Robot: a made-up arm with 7 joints. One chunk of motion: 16 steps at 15 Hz.
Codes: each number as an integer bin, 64 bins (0 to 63) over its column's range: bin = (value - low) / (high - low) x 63, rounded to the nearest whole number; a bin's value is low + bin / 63 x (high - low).
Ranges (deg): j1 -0.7..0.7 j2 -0.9..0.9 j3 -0.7..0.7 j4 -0.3..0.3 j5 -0.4..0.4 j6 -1..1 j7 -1.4..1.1
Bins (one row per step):
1: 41 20 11 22 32 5 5
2: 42 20 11 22 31 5 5
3: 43 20 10 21 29 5 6
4: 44 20 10 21 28 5 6
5: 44 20 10 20 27 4 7
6: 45 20 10 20 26 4 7
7: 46 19 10 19 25 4 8
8: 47 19 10 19 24 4 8
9: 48 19 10 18 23 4 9
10: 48 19 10 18 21 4 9
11: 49 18 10 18 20 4 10
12: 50 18 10 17 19 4 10
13: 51 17 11 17 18 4 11
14: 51 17 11 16 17 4 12
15: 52 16 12 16 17 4 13
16: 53 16 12 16 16 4 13
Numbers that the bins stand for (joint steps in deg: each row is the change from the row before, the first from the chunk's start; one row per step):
1: 0.211 -0.329 -0.456 -0.090 0.006 -0.841 -1.202
2: 0.233 -0.329 -0.456 -0.090 -0.006 -0.841 -1.202
3: 0.256 -0.329 -0.478 -0.100 -0.032 -0.841 -1.162
4: 0.278 -0.329 -0.478 -0.100 -0.044 -0.841 -1.162
5: 0.278 -0.329 -0.478 -0.110 -0.057 -0.873 -1.122
6: 0.300 -0.329 -0.478 -0.110 -0.070 -0.873 -1.122
7: 0.322 -0.357 -0.478 -0.119 -0.083 -0.873 -1.083
8: 0.344 -0.357 -0.478 -0.119 -0.095 -0.873 -1.083
9: 0.367 -0.357 -0.478 -0.129 -0.108 -0.873 -1.043
10: 0.367 -0.357 -0.478 -0.129 -0.133 -0.873 -1.043
11: 0.389 -0.386 -0.478 -0.129 -0.146 -0.873 -1.003
12: 0.411 -0.386 -0.478 -0.138 -0.159 -0.873 -1.003
13: 0.433 -0.414 -0.456 -0.138 -0.171 -0.873 -0.963
14: 0.433 -0.414 -0.456 -0.148 -0.184 -0.873 -0.924
15: 0.456 -0.443 -0.433 -0.148 -0.184 -0.873 -0.884
16: 0.478 -0.443 -0.433 -0.148 -0.197 -0.873 -0.884

